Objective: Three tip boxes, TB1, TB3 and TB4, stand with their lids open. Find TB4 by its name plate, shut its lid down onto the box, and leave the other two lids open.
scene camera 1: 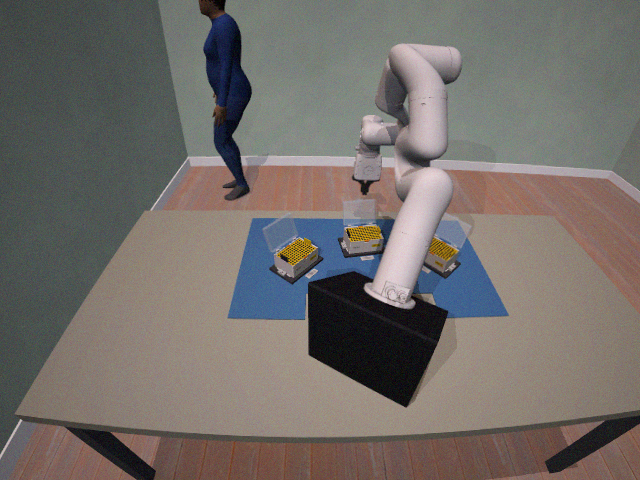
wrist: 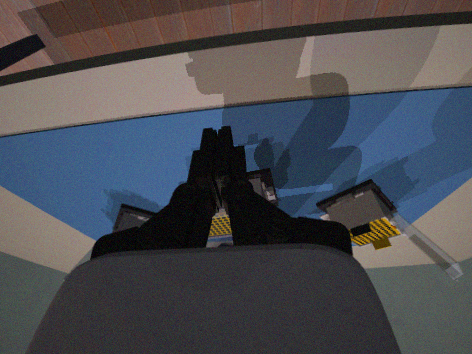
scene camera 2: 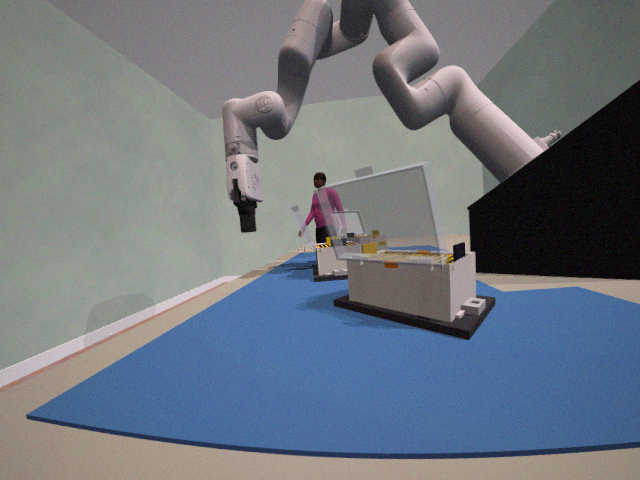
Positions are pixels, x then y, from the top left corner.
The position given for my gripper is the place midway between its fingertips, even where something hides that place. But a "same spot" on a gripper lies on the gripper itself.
My gripper shows in scene camera 1, in the wrist view (221,145) and in scene camera 2. The same spot on a blue mat: (scene camera 2: 274,367) is (scene camera 1: 264,240). One and the same spot on my gripper: (scene camera 2: 246,209) is (scene camera 1: 360,182).
